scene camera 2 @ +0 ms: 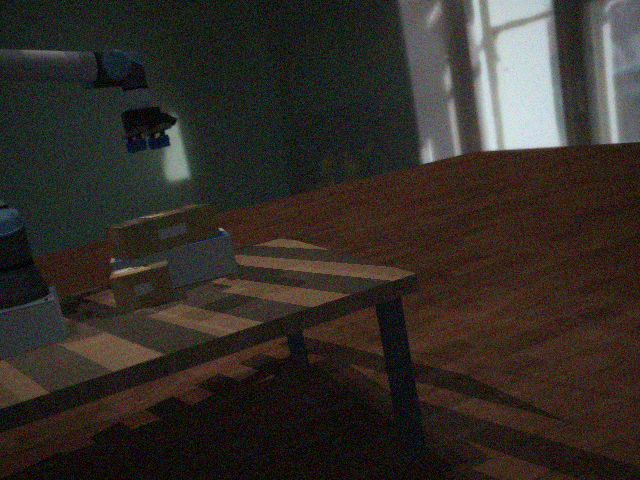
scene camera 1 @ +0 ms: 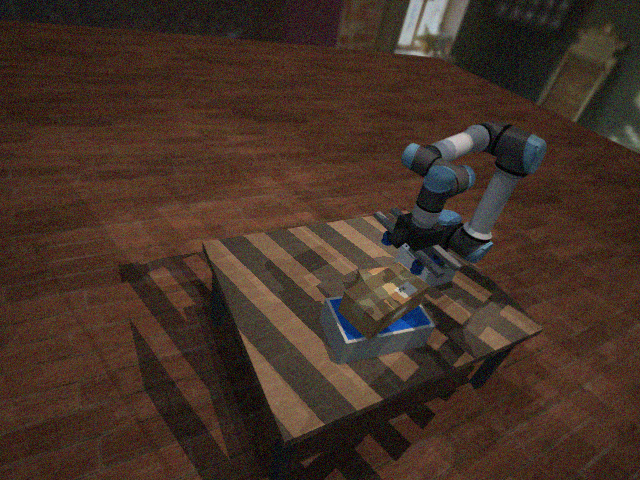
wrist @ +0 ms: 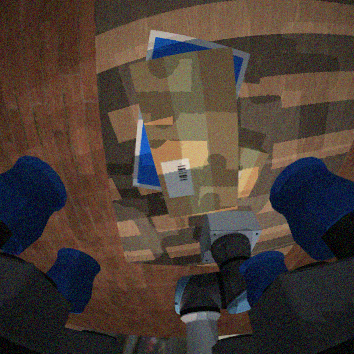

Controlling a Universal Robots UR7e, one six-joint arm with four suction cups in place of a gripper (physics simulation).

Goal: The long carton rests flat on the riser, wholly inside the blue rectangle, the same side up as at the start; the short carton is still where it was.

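Places are measured from the arm's base along level axes (x ahead, y left, z up), in millimetres.
Where they show: end effector, tool point: (scene camera 2: pixel 148 149) (scene camera 1: pixel 409 253) (wrist: pixel 166 238); arm's base, origin of the base link: (scene camera 2: pixel 17 300) (scene camera 1: pixel 429 255) (wrist: pixel 229 245).
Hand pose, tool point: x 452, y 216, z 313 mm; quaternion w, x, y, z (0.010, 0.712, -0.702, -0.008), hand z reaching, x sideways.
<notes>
Things, the pixels of their top centre, and the offset from my tool point. "*": a spot on its surface instead. Level surfaces: height alone.
- long carton, middle of its top: (wrist: pixel 194 149) (scene camera 2: pixel 159 215) (scene camera 1: pixel 388 288) dx -25, dy -37, dz -201 mm
- grey riser, middle of its top: (wrist: pixel 182 126) (scene camera 2: pixel 170 244) (scene camera 1: pixel 380 312) dx -10, dy -19, dz -301 mm
- blue rectangle, surface spot: (wrist: pixel 146 167) * dx -114, dy +67, dz -301 mm
- short carton, middle of its top: (wrist: pixel 241 174) (scene camera 2: pixel 138 268) (scene camera 1: pixel 380 276) dx -142, dy -187, dz -321 mm
- striped table, its level: dz -421 mm
The long carton (scene camera 1: pixel 381 299) (scene camera 2: pixel 165 230) (wrist: pixel 195 107) lies on top of the grey riser (scene camera 1: pixel 379 352) (scene camera 2: pixel 204 259), label side up. It is turned askew to the blue rectangle (scene camera 1: pixel 408 323) (wrist: pixel 146 167) and sticks out past its edges; blue corners show at its far end and left side in the wrist view. The short carton (scene camera 2: pixel 142 287) (wrist: pixel 251 159) stands on the table beside the riser, partly hidden by the long carton in the wrist view. My gripper (scene camera 1: pixel 401 252) (scene camera 2: pixel 147 143) (wrist: pixel 171 235) is open, its blue cups free in the air well above the long carton.
The arm's base stands on a grey block (scene camera 1: pixel 439 273) (scene camera 2: pixel 33 328) (wrist: pixel 234 223) near the cartons. The striped table (scene camera 1: pixel 289 310) (scene camera 2: pixel 217 320) has dark legs (scene camera 2: pixel 395 351). Patchy shadows cross the table top.
</notes>
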